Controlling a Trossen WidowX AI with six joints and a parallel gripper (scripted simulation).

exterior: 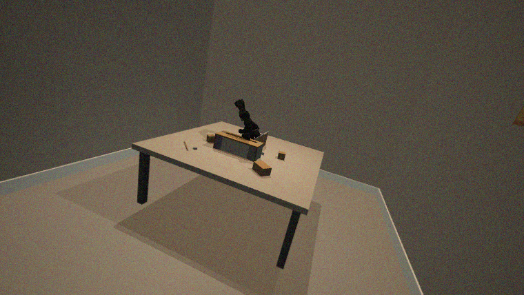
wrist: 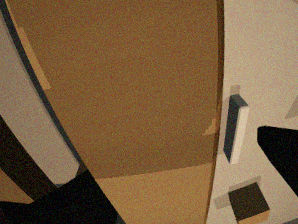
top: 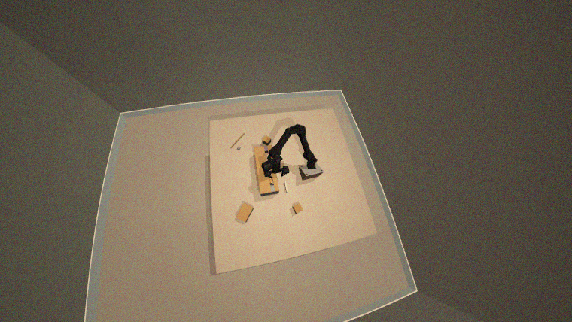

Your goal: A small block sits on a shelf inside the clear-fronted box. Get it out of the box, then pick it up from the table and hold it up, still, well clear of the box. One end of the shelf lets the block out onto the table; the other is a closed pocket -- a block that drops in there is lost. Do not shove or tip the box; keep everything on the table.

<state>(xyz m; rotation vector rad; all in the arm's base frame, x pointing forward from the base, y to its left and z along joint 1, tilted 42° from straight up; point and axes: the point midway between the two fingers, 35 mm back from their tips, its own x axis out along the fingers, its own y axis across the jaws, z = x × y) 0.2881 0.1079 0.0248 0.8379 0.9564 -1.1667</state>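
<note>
The orange block lies 5 cm ahead of my gripper tip and 3 cm to the left of it. From my gripper tip the other things lie so: long wooden box 7 cm to the right, 4 cm ahead, 3 cm below; then thin wooden stick 39 cm to the right, 34 cm ahead, 9 cm below; then flat tan block 25 cm to the left, 25 cm ahead, 6 cm below.
</note>
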